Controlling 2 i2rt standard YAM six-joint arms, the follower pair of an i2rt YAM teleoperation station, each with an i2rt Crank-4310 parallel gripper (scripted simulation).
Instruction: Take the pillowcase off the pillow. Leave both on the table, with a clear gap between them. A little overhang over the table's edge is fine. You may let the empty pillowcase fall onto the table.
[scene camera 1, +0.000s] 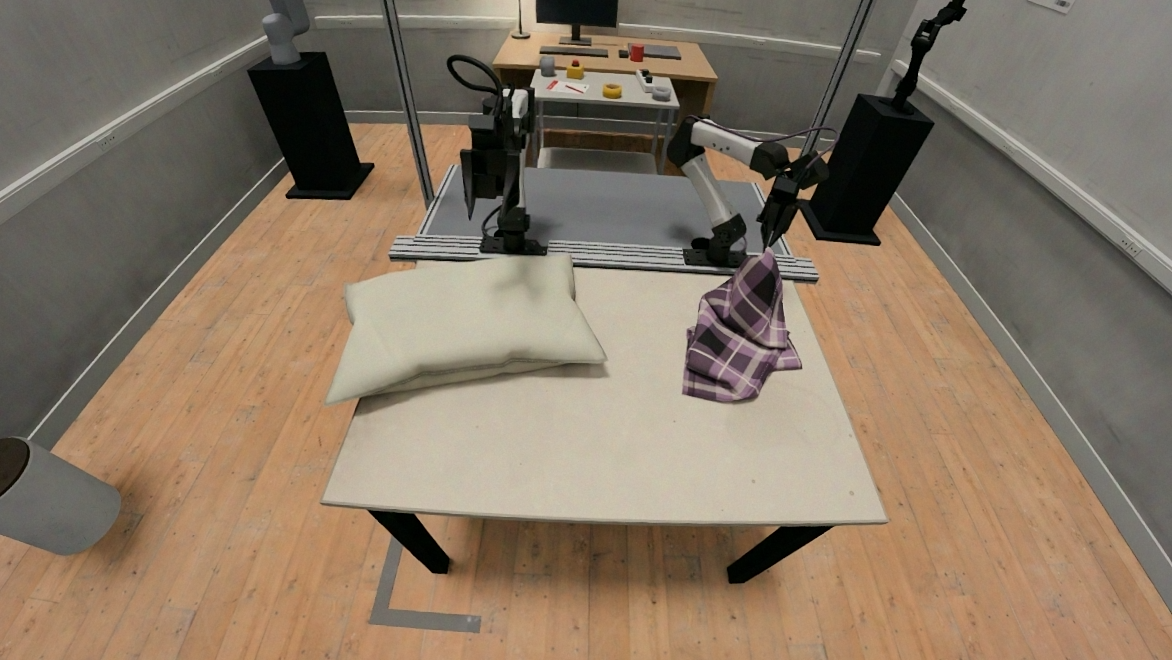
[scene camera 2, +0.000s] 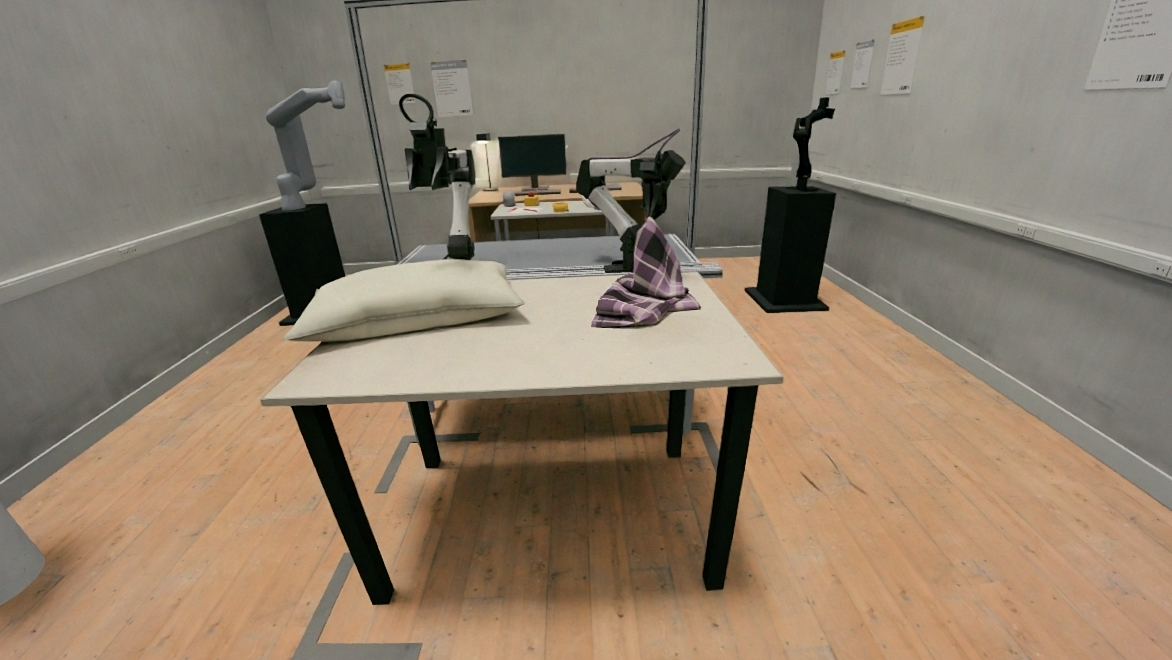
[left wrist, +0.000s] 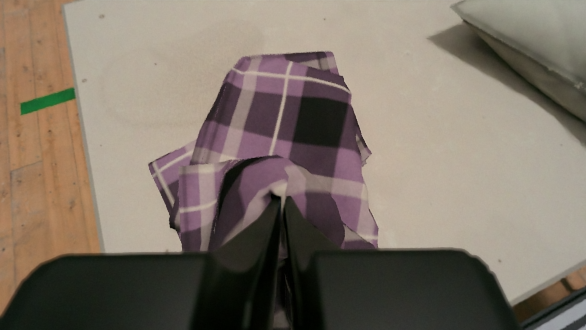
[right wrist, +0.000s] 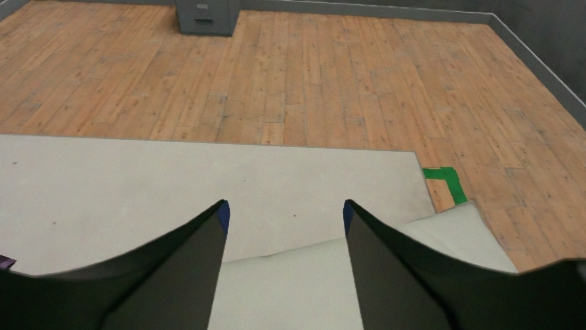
Labels:
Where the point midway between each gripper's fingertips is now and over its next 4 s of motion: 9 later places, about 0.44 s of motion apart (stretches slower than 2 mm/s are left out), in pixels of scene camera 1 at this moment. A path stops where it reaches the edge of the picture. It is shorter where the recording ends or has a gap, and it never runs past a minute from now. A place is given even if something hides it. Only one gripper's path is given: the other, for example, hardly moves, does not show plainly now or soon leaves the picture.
My left gripper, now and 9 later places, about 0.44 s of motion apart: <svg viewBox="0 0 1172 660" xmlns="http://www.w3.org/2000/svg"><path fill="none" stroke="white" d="M764 253L759 254L756 254L751 260L747 264L747 264L750 270L749 274L750 275L752 273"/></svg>

